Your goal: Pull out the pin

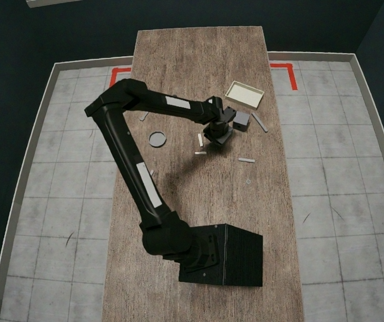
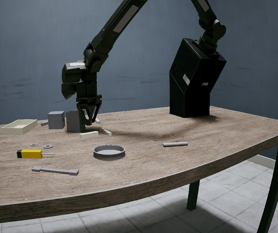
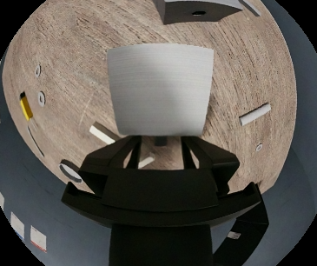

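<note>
The grey pin is 20 mm to the right of my hand and 20 mm ahead of it. The rest, counted from my hand: grey ring dish 260 mm to the left, 70 mm ahead, 20 mm below; darker grey block 130 mm to the right, 90 mm ahead; light grey block 40 mm to the right, 40 mm ahead.
</note>
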